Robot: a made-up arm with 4 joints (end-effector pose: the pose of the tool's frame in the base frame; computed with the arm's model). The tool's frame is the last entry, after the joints. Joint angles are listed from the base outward.
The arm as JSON. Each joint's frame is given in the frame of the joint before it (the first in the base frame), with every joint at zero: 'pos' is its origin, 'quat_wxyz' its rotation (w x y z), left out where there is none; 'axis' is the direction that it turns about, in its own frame. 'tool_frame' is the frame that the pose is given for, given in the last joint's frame.
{
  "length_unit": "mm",
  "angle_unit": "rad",
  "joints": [
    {
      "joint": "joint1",
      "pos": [
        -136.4,
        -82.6,
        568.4
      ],
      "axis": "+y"
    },
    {
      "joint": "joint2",
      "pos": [
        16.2,
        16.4,
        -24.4
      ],
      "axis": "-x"
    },
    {
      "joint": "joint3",
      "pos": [
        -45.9,
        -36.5,
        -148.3
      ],
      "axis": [
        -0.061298,
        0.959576,
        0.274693
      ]
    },
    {
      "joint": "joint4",
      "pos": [
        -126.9,
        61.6,
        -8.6
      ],
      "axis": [
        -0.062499,
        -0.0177,
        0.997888
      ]
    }
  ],
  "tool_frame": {
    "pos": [
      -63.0,
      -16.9,
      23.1
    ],
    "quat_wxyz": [
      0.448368,
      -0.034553,
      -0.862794,
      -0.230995
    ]
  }
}
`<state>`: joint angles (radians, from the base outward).
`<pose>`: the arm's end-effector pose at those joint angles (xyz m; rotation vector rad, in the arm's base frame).
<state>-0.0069 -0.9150 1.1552 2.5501</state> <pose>-0.1859 -0.0129 0.4925 -3.0583 -0.1538 -0.0555</pose>
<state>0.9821 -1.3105 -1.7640 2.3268</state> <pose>-0.2029 0.1406 0.5610 0.3823 -2.3286 0.1493</pose>
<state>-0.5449 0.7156 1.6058 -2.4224</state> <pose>-0.1304 -0.0454 0.4726 2.6740 0.7369 -0.1140</pose>
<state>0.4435 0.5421 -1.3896 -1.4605</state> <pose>-0.3111 -0.0871 0.3130 0.8154 2.0183 1.6965</pose>
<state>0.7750 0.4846 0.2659 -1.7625</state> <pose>-0.3551 -0.0415 0.5773 -2.1733 -1.5005 0.0063</pose>
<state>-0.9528 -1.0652 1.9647 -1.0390</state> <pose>-0.1475 -0.0824 0.5947 0.0120 -1.6949 0.0761</pose>
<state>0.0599 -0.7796 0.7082 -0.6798</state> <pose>-0.3162 -0.0402 0.5565 -0.2243 -1.1374 -0.9733</pose>
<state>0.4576 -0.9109 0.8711 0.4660</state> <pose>-0.2890 -0.0908 0.5680 0.9560 -0.6816 -0.9542</pose>
